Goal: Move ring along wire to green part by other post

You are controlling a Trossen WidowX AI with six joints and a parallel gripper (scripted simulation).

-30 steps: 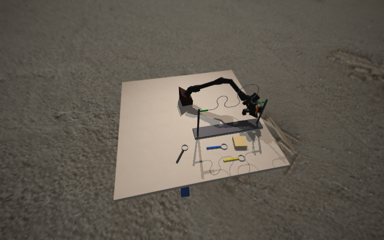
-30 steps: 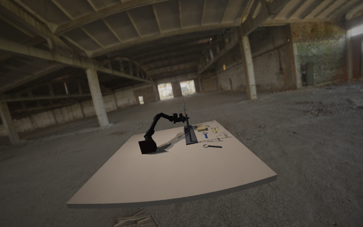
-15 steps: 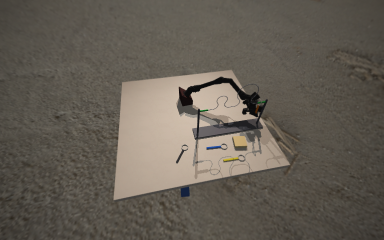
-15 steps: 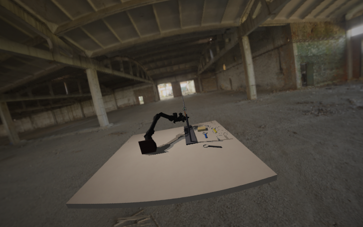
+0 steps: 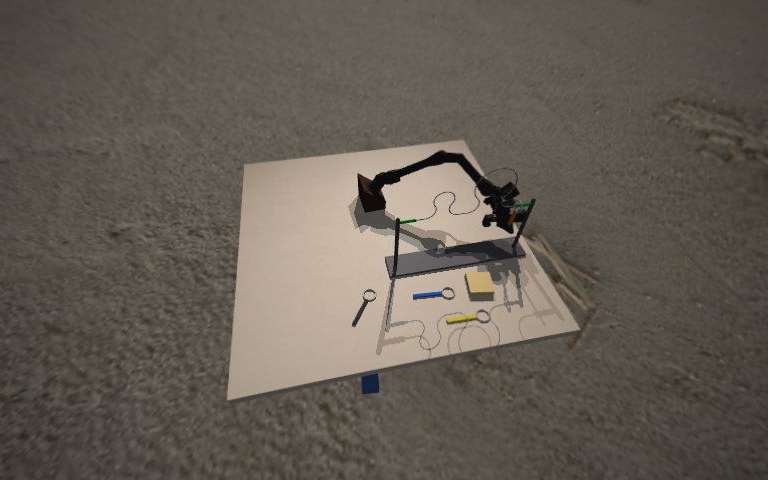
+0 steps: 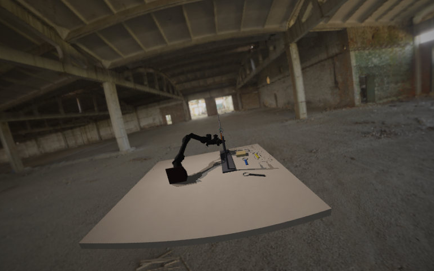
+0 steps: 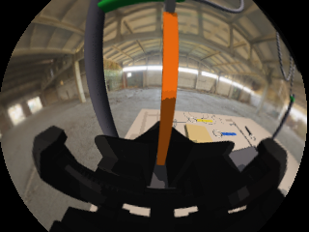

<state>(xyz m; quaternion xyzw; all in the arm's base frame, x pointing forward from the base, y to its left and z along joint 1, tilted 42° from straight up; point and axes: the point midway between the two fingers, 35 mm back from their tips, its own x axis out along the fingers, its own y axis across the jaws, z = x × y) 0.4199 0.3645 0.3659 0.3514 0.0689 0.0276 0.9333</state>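
The orange-handled ring lies 3 cm behind my gripper tip and 8 cm above it. Also, from my gripper tip: tan block 13 cm ahead, 17 cm to the right, 13 cm below; then blue-handled ring 14 cm ahead, 35 cm to the right, 14 cm below; then yellow-handled ring 27 cm ahead, 25 cm to the right, 14 cm below.
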